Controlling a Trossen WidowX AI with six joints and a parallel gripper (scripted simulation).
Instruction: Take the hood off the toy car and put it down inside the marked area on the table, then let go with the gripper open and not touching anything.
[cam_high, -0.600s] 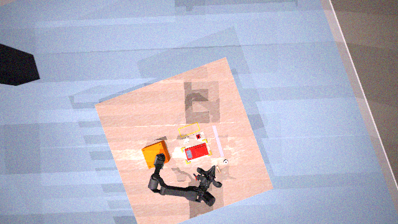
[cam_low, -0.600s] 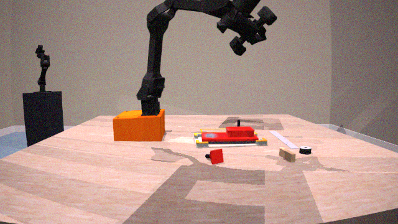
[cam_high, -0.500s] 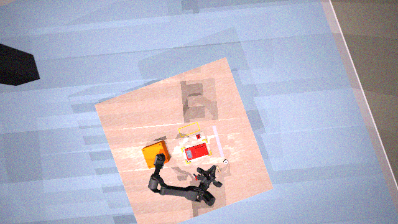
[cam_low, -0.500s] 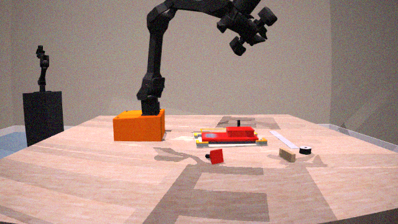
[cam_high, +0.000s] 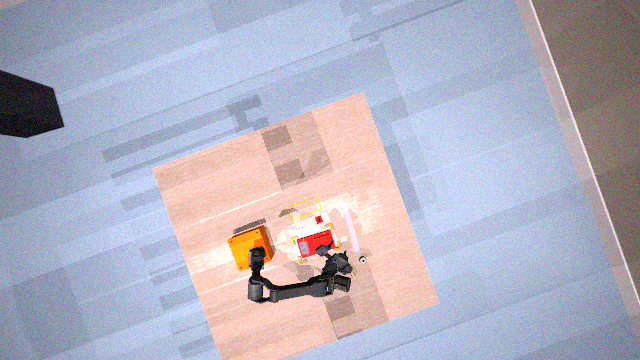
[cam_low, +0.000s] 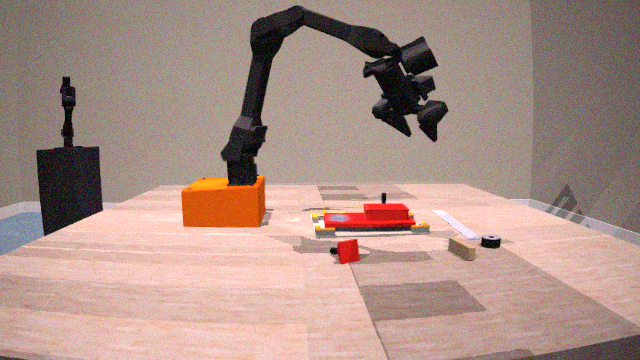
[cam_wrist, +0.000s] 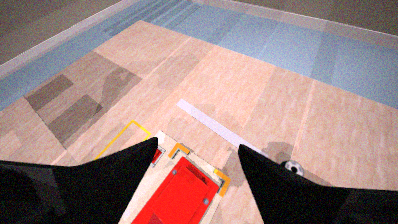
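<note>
Now: the red hood 8 cm behind my gripper tip, 1 cm to the right of it and 17 cm below it. Round my gripper tip: black wheel 11 cm ahead, 18 cm to the right, 20 cm below; then wooden block 3 cm ahead, 23 cm to the right, 19 cm below.
</note>
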